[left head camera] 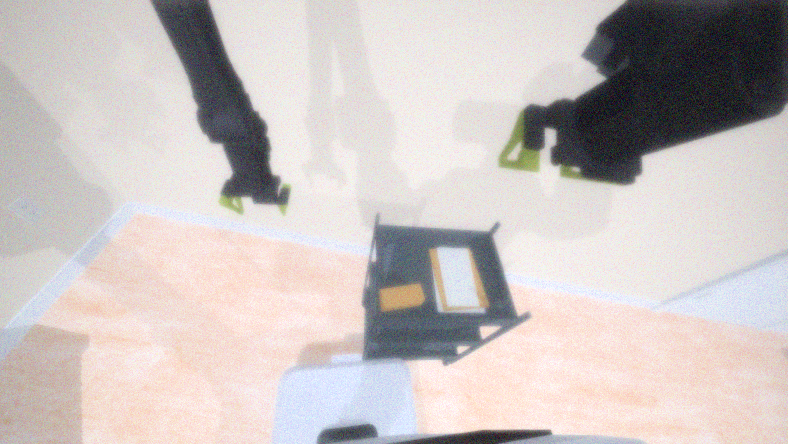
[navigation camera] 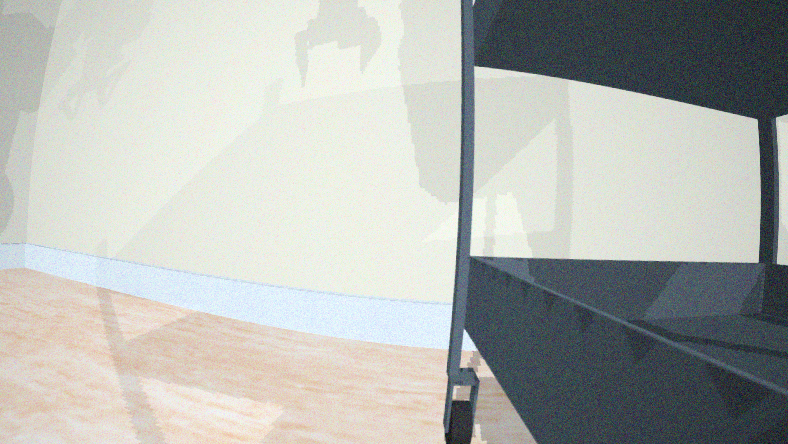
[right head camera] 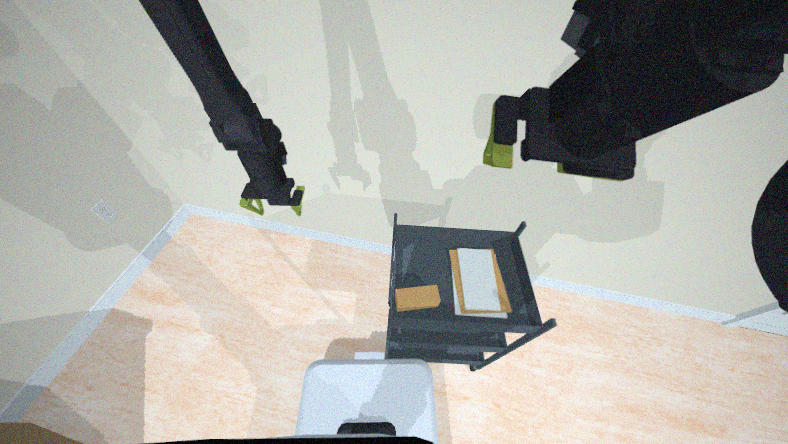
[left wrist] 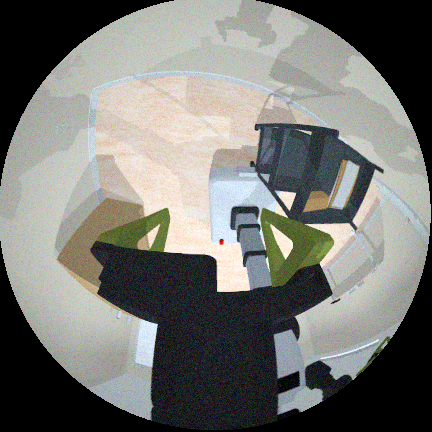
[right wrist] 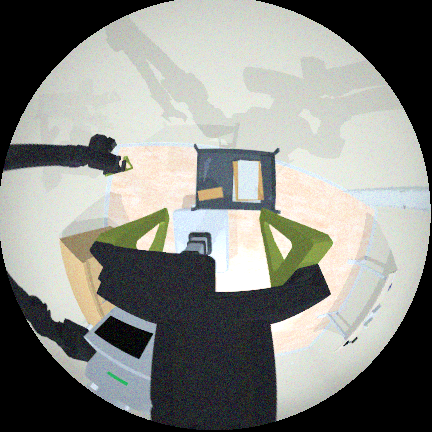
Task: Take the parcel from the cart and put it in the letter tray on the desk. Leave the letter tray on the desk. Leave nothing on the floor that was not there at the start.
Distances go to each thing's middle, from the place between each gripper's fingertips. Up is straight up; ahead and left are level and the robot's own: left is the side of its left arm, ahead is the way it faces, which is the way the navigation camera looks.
Labels:
Now: left hand 370 mm to the left of the tan parcel (right head camera: 421, 297), 250 mm above it and 130 mm past it.
I see my right gripper 60 mm short of the tan parcel, 60 mm to the right of it and 590 mm above it.

